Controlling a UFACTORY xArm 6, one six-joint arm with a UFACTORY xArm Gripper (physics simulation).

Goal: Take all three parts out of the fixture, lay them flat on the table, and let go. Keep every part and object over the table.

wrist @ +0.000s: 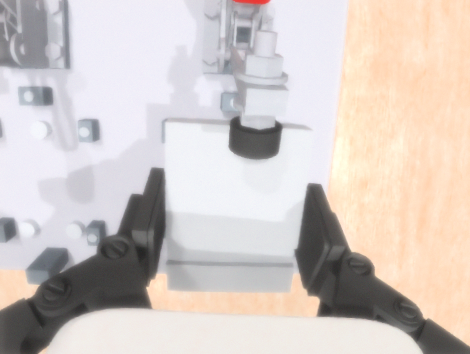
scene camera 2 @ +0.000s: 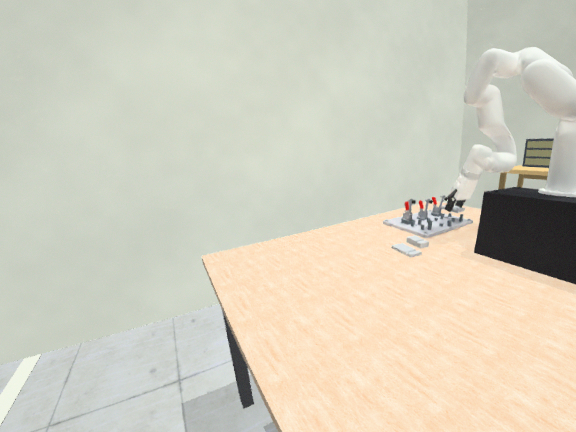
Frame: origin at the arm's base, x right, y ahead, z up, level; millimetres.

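Seen in the pictures: gripper, fingertip midpoint: (wrist: 233, 199) (scene camera 2: 452, 209); arm's base, origin of the base link: (scene camera 2: 563, 194).
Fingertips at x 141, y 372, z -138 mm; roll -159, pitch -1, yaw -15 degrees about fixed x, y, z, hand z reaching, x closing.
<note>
Pixels of each thing's middle, then the offset from my fingertips to it. "spot": a spot on its surface instead. Level surfaces: height alone.
- light grey stepped part, body centre: (wrist: 233, 210) (scene camera 2: 453, 208) dx -1, dy -3, dz +6 mm
- fixture, body centre: (wrist: 47, 91) (scene camera 2: 427, 222) dx -98, dy +66, dz -53 mm
- upright toggle clamp, surface spot: (wrist: 255, 139) spot: dx +7, dy +36, dz +52 mm
- table, its level: dz -61 mm
My gripper (scene camera 2: 454, 203) (wrist: 233, 199) is shut on a light grey stepped part (wrist: 205, 165) (scene camera 2: 458, 209), with one finger along each side. The part is held above the right end of the fixture (scene camera 2: 394, 222) (wrist: 125, 45). In the wrist view, the black tip of an upright toggle clamp (wrist: 255, 139) overlaps the part's far edge; whether they touch I cannot tell. Two other light grey parts, one (scene camera 2: 417, 242) nearer the fixture and one (scene camera 2: 406, 250) beside it, lie flat on the table (scene camera 2: 350, 300) in front of the fixture.
Three clamps with red handles, one (scene camera 2: 407, 212), another (scene camera 2: 422, 210) and a third (scene camera 2: 436, 207), stand along the fixture's back. Small dark locating blocks, one (wrist: 88, 130) among them, stand on its plate. The black robot pedestal (scene camera 2: 525, 230) is at the right. The table's left edge is far off.
</note>
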